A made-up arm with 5 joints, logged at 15 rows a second.
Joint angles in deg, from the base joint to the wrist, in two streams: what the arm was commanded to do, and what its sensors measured. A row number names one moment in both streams.
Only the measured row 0 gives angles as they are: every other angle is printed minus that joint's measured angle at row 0.
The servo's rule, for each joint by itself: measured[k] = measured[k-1] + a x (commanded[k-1-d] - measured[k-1]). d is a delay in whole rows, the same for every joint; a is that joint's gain. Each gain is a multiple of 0.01, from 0.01 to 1. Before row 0 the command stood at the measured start. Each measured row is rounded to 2 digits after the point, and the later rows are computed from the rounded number. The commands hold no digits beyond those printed.
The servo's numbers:
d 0
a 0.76 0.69 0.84 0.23 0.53
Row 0, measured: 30.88 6.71 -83.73 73.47 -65.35
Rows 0 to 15, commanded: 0.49 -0.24 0.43 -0.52 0.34; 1.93 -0.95 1.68 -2.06 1.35; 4.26 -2.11 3.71 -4.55 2.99; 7.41 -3.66 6.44 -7.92 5.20; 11.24 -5.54 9.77 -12.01 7.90; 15.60 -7.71 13.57 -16.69 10.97; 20.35 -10.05 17.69 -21.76 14.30; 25.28 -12.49 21.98 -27.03 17.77; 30.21 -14.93 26.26 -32.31 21.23; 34.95 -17.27 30.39 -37.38 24.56; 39.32 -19.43 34.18 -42.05 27.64; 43.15 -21.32 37.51 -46.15 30.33; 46.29 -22.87 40.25 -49.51 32.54; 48.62 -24.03 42.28 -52.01 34.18; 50.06 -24.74 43.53 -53.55 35.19; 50.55 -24.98 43.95 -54.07 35.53
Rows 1 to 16, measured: 0.37 -0.17 0.36 -0.12 0.18; 1.56 -0.71 1.47 -0.57 0.80; 3.61 -1.68 3.35 -1.49 1.96; 6.50 -3.05 5.95 -2.97 3.68; 10.10 -4.77 9.16 -5.05 5.92; 14.28 -6.80 12.86 -7.73 8.60; 18.89 -9.04 16.92 -10.96 11.62; 23.75 -11.42 21.17 -14.66 14.88; 28.66 -13.84 25.45 -18.72 18.25; 33.44 -16.21 29.60 -23.01 21.59; 37.91 -18.43 33.45 -27.39 24.80; 41.89 -20.42 36.86 -31.70 27.73; 45.23 -22.11 39.71 -35.80 30.28; 47.81 -23.43 41.87 -39.53 32.35; 49.52 -24.33 43.26 -42.75 33.86; 50.30 -24.78 43.84 -45.35 34.75
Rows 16 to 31, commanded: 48.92 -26.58 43.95 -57.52 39.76; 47.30 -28.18 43.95 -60.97 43.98; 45.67 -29.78 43.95 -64.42 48.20; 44.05 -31.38 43.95 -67.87 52.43; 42.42 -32.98 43.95 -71.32 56.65; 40.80 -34.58 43.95 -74.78 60.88; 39.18 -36.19 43.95 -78.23 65.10; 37.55 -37.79 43.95 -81.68 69.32; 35.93 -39.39 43.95 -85.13 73.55; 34.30 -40.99 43.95 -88.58 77.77; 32.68 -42.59 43.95 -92.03 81.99; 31.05 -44.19 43.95 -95.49 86.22; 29.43 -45.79 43.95 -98.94 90.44; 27.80 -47.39 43.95 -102.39 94.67; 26.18 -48.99 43.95 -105.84 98.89; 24.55 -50.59 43.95 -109.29 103.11
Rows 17 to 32, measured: 49.25 -26.02 43.93 -48.15 37.41; 47.77 -27.51 43.95 -51.10 40.89; 46.17 -29.08 43.95 -54.16 44.76; 44.56 -30.67 43.95 -57.31 48.83; 42.93 -32.26 43.95 -60.53 52.97; 41.31 -33.86 43.95 -63.81 57.16; 39.69 -35.47 43.95 -67.13 61.37; 38.06 -37.07 43.95 -70.48 65.58; 36.44 -38.67 43.95 -73.85 69.80; 34.81 -40.27 43.95 -77.24 74.02; 33.19 -41.87 43.95 -80.64 78.24; 31.56 -43.47 43.95 -84.06 82.47; 29.94 -45.07 43.95 -87.48 86.69; 28.31 -46.67 43.95 -90.91 90.92; 26.69 -48.27 43.95 -94.34 95.14; 25.06 -49.87 43.95 -97.78 99.36
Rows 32 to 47, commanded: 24.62 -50.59 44.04 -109.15 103.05; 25.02 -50.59 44.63 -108.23 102.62; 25.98 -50.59 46.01 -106.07 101.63; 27.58 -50.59 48.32 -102.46 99.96; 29.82 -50.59 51.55 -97.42 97.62; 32.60 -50.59 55.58 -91.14 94.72; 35.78 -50.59 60.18 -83.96 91.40; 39.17 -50.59 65.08 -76.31 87.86; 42.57 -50.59 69.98 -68.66 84.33; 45.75 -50.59 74.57 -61.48 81.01; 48.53 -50.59 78.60 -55.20 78.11; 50.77 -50.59 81.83 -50.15 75.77; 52.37 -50.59 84.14 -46.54 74.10; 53.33 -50.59 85.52 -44.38 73.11; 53.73 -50.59 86.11 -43.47 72.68; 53.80 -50.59 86.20 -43.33 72.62
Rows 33 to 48, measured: 24.73 -50.37 44.03 -100.40 101.32; 24.95 -50.52 44.53 -102.20 102.01; 25.73 -50.57 45.77 -103.09 101.81; 27.14 -50.58 47.91 -102.95 100.83; 29.18 -50.59 50.97 -101.68 99.13; 31.78 -50.59 54.84 -99.26 96.79; 34.82 -50.59 59.33 -95.74 93.93; 38.13 -50.59 64.16 -91.27 90.71; 41.50 -50.59 69.05 -86.07 87.33; 44.73 -50.59 73.69 -80.41 83.98; 47.62 -50.59 77.81 -74.61 80.87; 50.01 -50.59 81.19 -68.98 78.17; 51.80 -50.59 83.67 -63.82 76.01; 52.96 -50.59 85.22 -59.35 74.47; 53.55 -50.59 85.97 -55.70 73.52; 53.74 -50.59 86.16 -52.85 73.04
